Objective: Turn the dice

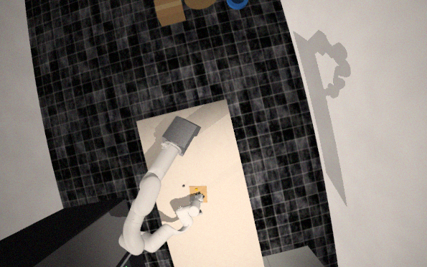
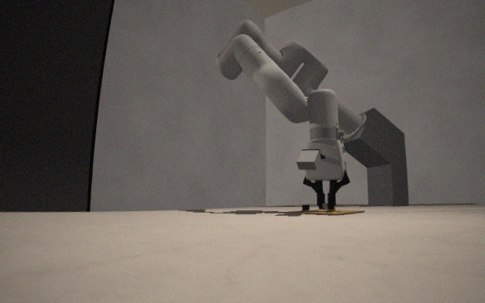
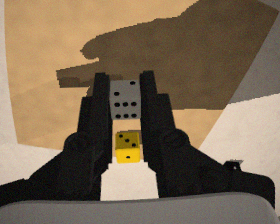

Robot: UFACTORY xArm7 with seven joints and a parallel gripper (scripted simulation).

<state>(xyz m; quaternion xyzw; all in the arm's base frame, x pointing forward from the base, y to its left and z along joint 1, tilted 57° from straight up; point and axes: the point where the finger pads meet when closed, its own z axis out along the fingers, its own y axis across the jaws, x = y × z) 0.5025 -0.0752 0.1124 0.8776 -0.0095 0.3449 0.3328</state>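
The pale die is 1 cm below my hand. From my hand the other things lie so: tan mat: 3 cm below; yellow die: 5 cm behind, 2 cm below, 1 cm to the left; black die: 13 cm behind, 6 cm to the right, 2 cm below.
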